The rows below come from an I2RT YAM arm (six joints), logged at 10 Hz.
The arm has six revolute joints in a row. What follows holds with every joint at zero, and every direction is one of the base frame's.
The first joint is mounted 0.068 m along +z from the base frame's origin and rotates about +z.
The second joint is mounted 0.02 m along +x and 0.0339 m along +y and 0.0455 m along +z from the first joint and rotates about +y.
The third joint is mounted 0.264 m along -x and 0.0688 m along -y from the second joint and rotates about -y.
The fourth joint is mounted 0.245 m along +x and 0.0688 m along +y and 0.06 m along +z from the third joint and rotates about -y.
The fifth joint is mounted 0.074 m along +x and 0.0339 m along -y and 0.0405 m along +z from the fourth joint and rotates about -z.
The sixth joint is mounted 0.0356 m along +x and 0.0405 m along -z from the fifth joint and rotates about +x.
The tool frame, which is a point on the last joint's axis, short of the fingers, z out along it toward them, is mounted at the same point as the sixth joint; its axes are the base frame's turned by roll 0, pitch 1.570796 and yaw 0 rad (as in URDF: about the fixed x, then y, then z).
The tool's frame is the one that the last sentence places.
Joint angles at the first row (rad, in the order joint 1, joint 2, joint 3, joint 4, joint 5, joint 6):
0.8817 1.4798 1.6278 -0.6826 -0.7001 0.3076
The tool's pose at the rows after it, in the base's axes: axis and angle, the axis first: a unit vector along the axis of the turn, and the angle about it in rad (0 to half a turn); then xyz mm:
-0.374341 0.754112 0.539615 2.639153 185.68 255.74 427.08
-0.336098 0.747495 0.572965 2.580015 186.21 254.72 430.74
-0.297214 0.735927 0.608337 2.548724 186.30 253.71 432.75
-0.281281 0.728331 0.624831 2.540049 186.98 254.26 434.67
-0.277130 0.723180 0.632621 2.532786 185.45 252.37 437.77
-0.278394 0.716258 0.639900 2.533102 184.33 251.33 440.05
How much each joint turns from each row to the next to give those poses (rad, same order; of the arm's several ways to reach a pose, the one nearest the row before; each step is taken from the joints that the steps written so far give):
-0.0086 -0.0276 -0.0328 0.1063 0.0332 0.0797
-0.0003 -0.0337 -0.0650 0.1625 0.0350 0.1124
-0.0001 -0.0266 -0.0613 0.1502 0.0236 0.1144
0.0002 -0.0042 -0.0166 0.0628 0.0070 0.0498
-0.0001 -0.0094 -0.0053 0.0207 0.0012 0.0169
-0.0004 -0.0053 -0.0031 0.0177 -0.0108 0.0104

